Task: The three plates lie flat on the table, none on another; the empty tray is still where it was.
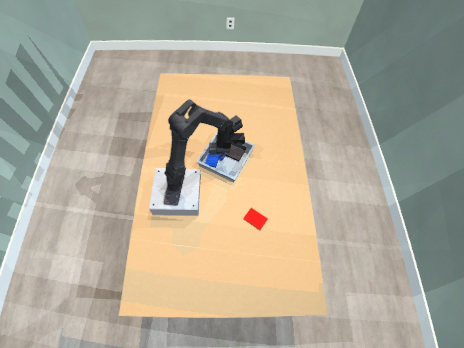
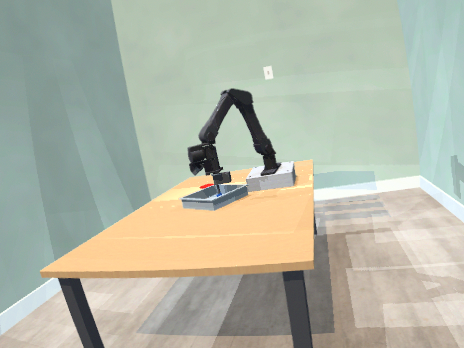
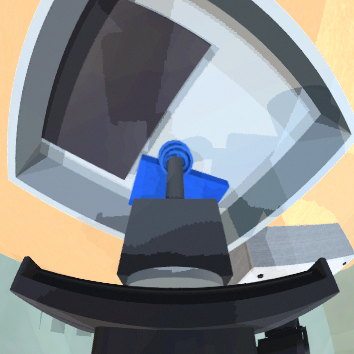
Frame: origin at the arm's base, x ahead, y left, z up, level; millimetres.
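Where they show: end effector, tool point: (image 1: 221,158) (image 3: 174,148); arm's base, origin of the base link: (image 1: 174,186) (image 2: 271,169).
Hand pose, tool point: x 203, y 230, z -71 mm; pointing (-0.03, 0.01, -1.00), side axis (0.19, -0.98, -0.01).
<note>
Things, the pixels of their top centre, and the offset from my tool point. Level surfaces: height alone.
- blue plate, middle of its top: (image 3: 176,196) (image 1: 212,158) dx -48, dy -11, dz +9 mm
- grey tray, middle of its top: (image 3: 168,148) (image 2: 213,191) (image 1: 226,153) dx +24, dy +8, dz +46 mm
- dark plate, middle of its top: (image 3: 105,91) (image 1: 231,148) dx +46, dy +64, dz +10 mm
- red plate, middle of its top: (image 1: 255,218) (image 2: 209,185) dx +201, dy -326, dz +6 mm
- table, its level: dz -4 mm
A blue plate (image 1: 212,160) (image 3: 151,182) lies in the near corner of the grey tray (image 1: 234,175) (image 2: 202,204) (image 3: 31,105). A dark plate (image 1: 235,151) (image 3: 116,98) lies in the tray beside it, and their corners meet. A red plate (image 1: 255,218) (image 2: 205,186) lies flat on the table (image 1: 224,262), apart from the tray. My suction cup (image 3: 175,156) (image 2: 217,192) is down inside the tray and sits on the blue plate near its far edge. The tray rests flat on the table.
The arm's grey base block (image 1: 187,195) (image 2: 271,179) (image 3: 298,242) stands close beside the tray. The tray's walls rise around the cup. The table edge lies far from the tray on all sides.
</note>
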